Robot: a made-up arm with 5 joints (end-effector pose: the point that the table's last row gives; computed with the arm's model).
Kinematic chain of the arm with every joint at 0, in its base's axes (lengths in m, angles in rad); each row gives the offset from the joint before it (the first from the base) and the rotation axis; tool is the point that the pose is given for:
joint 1: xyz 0 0 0.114 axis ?
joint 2: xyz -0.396 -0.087 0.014 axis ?
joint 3: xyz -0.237 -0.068 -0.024 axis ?
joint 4: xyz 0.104 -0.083 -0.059 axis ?
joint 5: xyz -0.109 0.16 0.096 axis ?
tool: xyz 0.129 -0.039 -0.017
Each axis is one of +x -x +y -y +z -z.
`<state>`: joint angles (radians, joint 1 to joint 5).
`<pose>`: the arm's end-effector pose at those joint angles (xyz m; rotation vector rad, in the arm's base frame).
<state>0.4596 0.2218 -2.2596 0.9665 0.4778</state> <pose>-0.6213 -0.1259 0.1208 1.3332 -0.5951 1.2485</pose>
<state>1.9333 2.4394 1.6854 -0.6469 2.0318</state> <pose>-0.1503 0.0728 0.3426 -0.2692 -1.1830 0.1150</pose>
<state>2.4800 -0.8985 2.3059 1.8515 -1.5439</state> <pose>-0.5246 0.0410 -0.1062 -1.0834 2.1479 -1.0240</pose>
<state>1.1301 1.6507 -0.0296 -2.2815 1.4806</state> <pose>-0.2798 -0.0458 0.3440 1.1519 -0.0376 0.0276</pose>
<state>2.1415 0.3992 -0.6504 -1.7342 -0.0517</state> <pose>-0.3816 0.0917 0.3750 -0.9610 -1.2629 -0.9551</pose>
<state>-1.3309 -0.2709 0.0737 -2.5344 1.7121</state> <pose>-0.3717 0.0364 -0.1641 -1.6703 -1.7275 1.1735</pose>
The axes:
joint 1: -x
joint 2: -y
joint 3: -x
joint 4: +z
joint 5: +y

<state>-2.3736 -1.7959 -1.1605 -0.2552 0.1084</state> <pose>-0.3714 0.0402 -0.0586 -1.4728 -2.0976 -1.4328</pose>
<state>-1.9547 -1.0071 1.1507 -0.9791 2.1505</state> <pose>-0.6249 0.0238 -0.0403 0.2677 2.4070 0.7566</pose>
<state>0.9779 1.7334 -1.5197 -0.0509 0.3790</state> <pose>-0.3882 -0.1608 0.1583 0.0966 -0.2509 1.6376</pose>
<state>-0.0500 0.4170 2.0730 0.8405 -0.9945</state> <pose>-0.5860 -0.0186 -0.0354 -1.5756 -0.1041 0.9786</pose>
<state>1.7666 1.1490 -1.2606 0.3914 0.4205</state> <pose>-0.4637 -0.1246 0.2573 -0.7910 0.3477 1.4192</pose>
